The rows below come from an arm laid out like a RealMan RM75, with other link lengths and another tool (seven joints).
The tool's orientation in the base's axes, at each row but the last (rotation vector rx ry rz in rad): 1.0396, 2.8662, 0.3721; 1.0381, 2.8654, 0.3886; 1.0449, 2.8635, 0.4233; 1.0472, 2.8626, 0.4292; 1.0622, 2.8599, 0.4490; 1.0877, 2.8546, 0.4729; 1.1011, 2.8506, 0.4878; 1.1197, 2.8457, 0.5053; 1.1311, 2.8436, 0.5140; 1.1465, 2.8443, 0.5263
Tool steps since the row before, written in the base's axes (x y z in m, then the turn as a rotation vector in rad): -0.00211, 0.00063, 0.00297, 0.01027, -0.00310, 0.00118; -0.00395, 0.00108, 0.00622, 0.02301, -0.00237, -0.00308; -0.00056, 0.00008, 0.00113, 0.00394, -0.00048, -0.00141; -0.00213, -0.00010, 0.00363, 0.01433, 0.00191, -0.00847; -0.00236, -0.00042, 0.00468, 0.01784, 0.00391, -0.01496; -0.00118, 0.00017, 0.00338, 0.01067, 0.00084, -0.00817; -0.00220, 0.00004, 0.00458, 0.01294, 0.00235, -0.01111; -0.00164, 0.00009, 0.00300, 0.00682, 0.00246, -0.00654; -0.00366, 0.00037, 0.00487, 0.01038, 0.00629, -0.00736; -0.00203, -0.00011, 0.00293, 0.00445, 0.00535, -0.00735
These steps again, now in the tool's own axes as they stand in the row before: 0.00207, -0.00010, -0.00306, -0.00986, 0.00439, -0.00026; 0.00386, -0.00004, -0.00637, -0.01928, 0.01173, 0.00592; 0.00052, 0.00002, -0.00115, -0.00338, 0.00171, 0.00184; 0.00170, -0.00038, -0.00383, -0.01007, 0.00795, 0.01078; 0.00174, -0.00043, -0.00494, -0.01175, 0.00972, 0.01802; 0.00120, 0.00038, -0.00335, -0.00796, 0.00499, 0.00964; 0.00198, 0.00001, -0.00468, -0.00886, 0.00661, 0.01320; 0.00151, -0.00007, -0.00307, -0.00390, 0.00411, 0.00795; 0.00335, -0.00062, -0.00506, -0.00400, 0.00880, 0.01039; 0.00169, -0.00049, -0.00310, -0.00032, 0.00421, 0.00920
